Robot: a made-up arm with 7 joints. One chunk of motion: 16 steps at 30 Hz.
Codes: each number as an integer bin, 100 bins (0 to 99) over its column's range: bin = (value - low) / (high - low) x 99, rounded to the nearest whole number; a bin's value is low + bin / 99 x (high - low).
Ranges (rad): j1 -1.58..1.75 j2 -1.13..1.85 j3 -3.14..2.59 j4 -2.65..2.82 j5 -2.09..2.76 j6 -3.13..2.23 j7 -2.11..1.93
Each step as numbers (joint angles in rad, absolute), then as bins.
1 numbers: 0.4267 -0.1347 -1.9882 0.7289 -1.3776 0.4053 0.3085
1 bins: 60 33 20 61 15 65 59
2 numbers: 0.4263 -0.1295 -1.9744 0.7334 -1.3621 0.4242 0.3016
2 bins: 60 33 20 61 15 66 59
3 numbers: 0.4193 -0.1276 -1.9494 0.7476 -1.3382 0.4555 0.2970
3 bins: 59 33 21 61 15 66 59
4 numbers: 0.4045 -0.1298 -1.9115 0.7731 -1.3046 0.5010 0.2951
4 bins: 59 33 21 62 16 67 59
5 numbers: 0.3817 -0.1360 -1.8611 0.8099 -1.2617 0.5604 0.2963
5 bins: 58 33 22 63 17 68 59
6 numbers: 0.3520 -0.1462 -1.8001 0.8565 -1.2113 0.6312 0.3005
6 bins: 57 33 23 63 18 69 59
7 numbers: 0.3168 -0.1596 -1.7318 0.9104 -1.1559 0.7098 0.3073
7 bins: 56 32 24 64 19 71 59
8 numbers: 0.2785 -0.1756 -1.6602 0.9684 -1.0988 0.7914 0.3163
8 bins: 55 32 26 65 20 72 59
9 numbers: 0.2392 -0.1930 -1.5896 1.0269 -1.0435 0.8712 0.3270
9 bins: 54 31 27 67 21 74 60
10 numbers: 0.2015 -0.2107 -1.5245 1.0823 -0.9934 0.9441 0.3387
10 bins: 53 31 28 68 22 75 60
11 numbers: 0.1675 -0.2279 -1.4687 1.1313 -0.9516 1.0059 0.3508
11 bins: 52 30 29 68 23 76 60
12 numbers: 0.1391 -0.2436 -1.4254 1.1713 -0.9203 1.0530 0.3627
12 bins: 51 29 30 69 24 77 61
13 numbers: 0.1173 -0.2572 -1.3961 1.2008 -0.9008 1.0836 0.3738
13 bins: 50 29 30 70 24 78 61
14 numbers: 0.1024 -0.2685 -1.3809 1.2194 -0.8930 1.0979 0.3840
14 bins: 50 29 30 70 24 78 61
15 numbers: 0.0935 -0.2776 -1.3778 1.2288 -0.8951 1.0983 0.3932
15 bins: 50 28 30 70 24 78 61
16 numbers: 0.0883 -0.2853 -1.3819 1.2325 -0.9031 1.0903 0.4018
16 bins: 50 28 30 70 24 78 62
